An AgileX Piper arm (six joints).
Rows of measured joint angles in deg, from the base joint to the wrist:
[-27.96, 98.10, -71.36, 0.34, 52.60, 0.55]
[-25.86, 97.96, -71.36, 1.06, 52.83, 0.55]
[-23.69, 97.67, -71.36, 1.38, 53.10, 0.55]
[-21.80, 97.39, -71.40, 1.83, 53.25, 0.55]
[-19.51, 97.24, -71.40, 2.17, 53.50, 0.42]
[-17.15, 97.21, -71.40, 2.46, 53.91, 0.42]
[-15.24, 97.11, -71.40, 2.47, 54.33, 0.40]
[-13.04, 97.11, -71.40, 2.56, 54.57, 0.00]
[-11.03, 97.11, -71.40, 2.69, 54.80, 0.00]
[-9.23, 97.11, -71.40, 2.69, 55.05, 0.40]
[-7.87, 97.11, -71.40, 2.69, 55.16, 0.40]
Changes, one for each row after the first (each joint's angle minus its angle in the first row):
[2.10, -0.14, 0.00, 0.72, 0.23, 0.00]
[4.27, -0.43, 0.00, 1.04, 0.50, 0.00]
[6.16, -0.71, -0.04, 1.49, 0.65, 0.00]
[8.45, -0.86, -0.04, 1.83, 0.90, -0.13]
[10.81, -0.89, -0.04, 2.12, 1.31, -0.13]
[12.72, -0.99, -0.04, 2.13, 1.73, -0.15]
[14.92, -0.99, -0.04, 2.22, 1.97, -0.55]
[16.93, -0.99, -0.04, 2.35, 2.20, -0.55]
[18.73, -0.99, -0.04, 2.35, 2.45, -0.15]
[20.09, -0.99, -0.04, 2.35, 2.56, -0.15]

